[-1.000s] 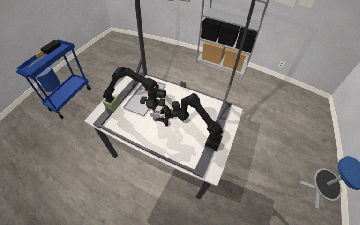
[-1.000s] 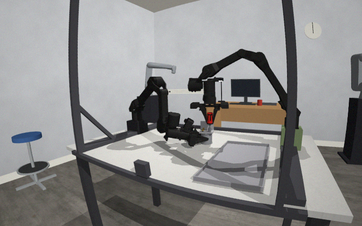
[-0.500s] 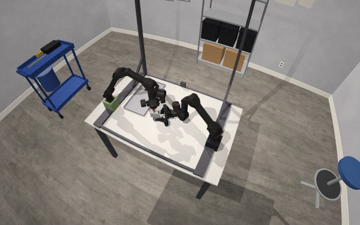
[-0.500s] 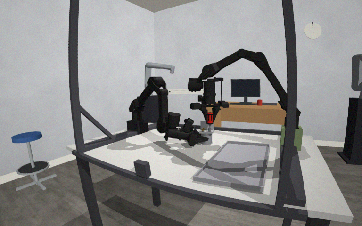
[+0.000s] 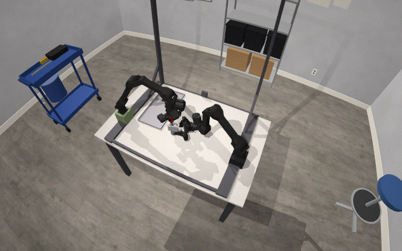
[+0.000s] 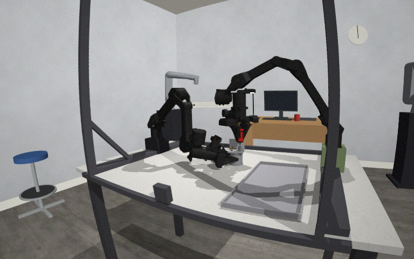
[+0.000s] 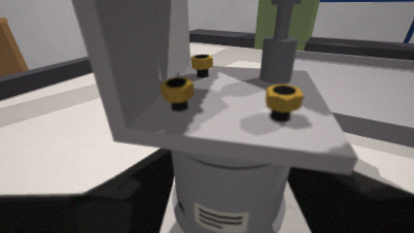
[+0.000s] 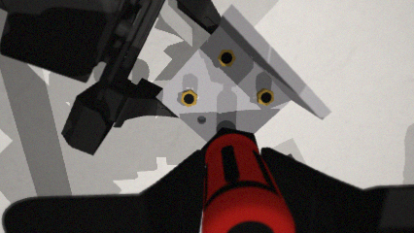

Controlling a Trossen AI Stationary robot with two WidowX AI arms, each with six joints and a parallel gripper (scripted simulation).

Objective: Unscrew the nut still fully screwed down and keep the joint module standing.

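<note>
My right hand is 30 mm above the red-handled nut driver. From my right hand the other things lie so: l-shaped bracket 10 mm ahead, 20 mm to the left, 70 mm below; then grey joint module 10 mm ahead, 20 mm to the left, 110 mm below; then shallow grey tray 180 mm behind, 190 mm to the right, 140 mm below.
Now: left hand 3 cm to the left of the grey joint module and 1 cm short of it. From my left hand the other things lie so: l-shaped bracket (4 cm above, 3 cm to the right, 1 cm ahead); then red-handled nut driver (8 cm above, 5 cm to the right); then shallow grey tray (24 cm to the right, 17 cm behind, 3 cm below).
</note>
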